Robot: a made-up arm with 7 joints. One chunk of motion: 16 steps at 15 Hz.
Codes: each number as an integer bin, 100 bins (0 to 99) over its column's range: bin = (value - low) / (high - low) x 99, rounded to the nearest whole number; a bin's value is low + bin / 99 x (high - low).
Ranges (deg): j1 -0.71..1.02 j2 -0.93..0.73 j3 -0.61..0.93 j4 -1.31..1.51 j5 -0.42..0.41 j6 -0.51..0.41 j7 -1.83..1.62
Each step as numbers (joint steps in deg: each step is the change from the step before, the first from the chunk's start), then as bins.
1 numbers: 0.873 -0.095 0.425 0.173 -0.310 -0.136 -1.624
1 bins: 91 50 67 52 13 40 6
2 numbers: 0.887 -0.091 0.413 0.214 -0.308 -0.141 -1.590
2 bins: 91 50 66 54 13 40 7
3 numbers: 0.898 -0.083 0.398 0.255 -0.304 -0.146 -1.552
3 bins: 92 51 65 55 14 39 8
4 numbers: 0.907 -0.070 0.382 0.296 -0.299 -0.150 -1.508
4 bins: 93 51 64 56 14 39 9
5 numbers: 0.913 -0.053 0.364 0.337 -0.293 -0.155 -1.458
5 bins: 93 52 63 58 15 38 11
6 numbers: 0.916 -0.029 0.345 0.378 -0.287 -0.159 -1.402
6 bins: 93 54 61 59 16 38 12
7 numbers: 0.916 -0.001 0.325 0.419 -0.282 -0.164 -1.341
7 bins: 93 55 60 61 16 37 14
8 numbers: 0.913 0.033 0.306 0.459 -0.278 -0.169 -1.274
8 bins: 93 57 59 62 17 37 16
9 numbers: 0.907 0.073 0.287 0.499 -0.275 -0.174 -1.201
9 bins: 93 60 58 64 17 36 18
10 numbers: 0.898 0.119 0.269 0.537 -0.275 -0.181 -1.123
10 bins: 92 63 57 65 17 35 20
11 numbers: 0.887 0.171 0.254 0.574 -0.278 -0.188 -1.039
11 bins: 91 66 56 66 17 35 23
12 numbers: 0.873 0.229 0.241 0.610 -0.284 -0.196 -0.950
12 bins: 91 69 55 67 16 34 25
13 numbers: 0.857 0.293 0.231 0.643 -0.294 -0.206 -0.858
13 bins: 90 73 54 69 15 33 28
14 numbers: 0.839 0.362 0.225 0.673 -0.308 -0.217 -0.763
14 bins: 89 77 54 70 13 32 31
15 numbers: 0.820 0.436 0.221 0.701 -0.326 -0.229 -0.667
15 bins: 88 81 53 71 11 30 33
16 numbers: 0.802 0.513 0.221 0.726 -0.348 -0.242 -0.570
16 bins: 87 86 53 71 9 29 36
